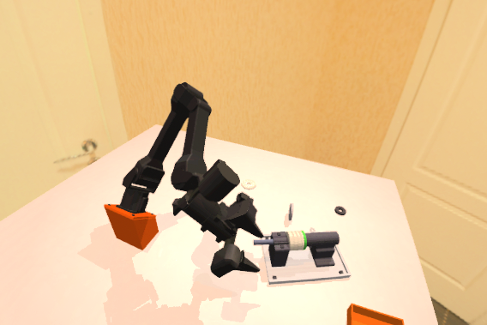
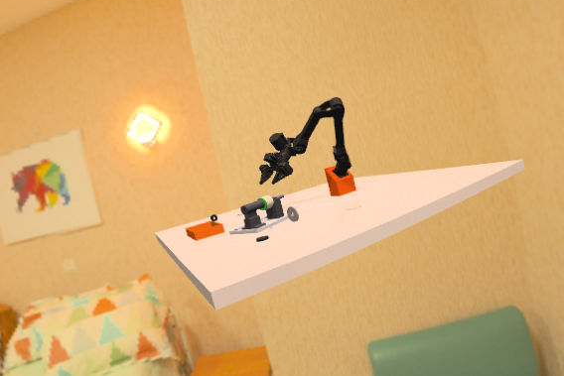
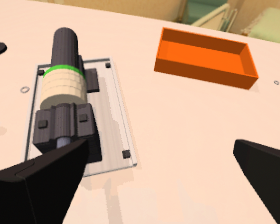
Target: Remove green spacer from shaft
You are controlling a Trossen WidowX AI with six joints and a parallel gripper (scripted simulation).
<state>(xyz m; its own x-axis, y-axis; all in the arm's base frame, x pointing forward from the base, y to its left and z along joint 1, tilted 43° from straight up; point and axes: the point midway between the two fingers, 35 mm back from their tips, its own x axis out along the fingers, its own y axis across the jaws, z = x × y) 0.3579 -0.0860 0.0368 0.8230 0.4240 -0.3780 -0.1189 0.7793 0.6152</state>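
Right now the grey shaft is 100 mm to the left of my gripper tip, 60 mm below it and 60 mm ahead of it. From my gripper tip the other things lie so: grey washer: 260 mm to the left, 110 mm below, 60 mm ahead; then orange tray: 290 mm ahead, 130 mm below, 100 mm to the right; then green spacer: 120 mm to the left, 100 mm ahead, 60 mm below.
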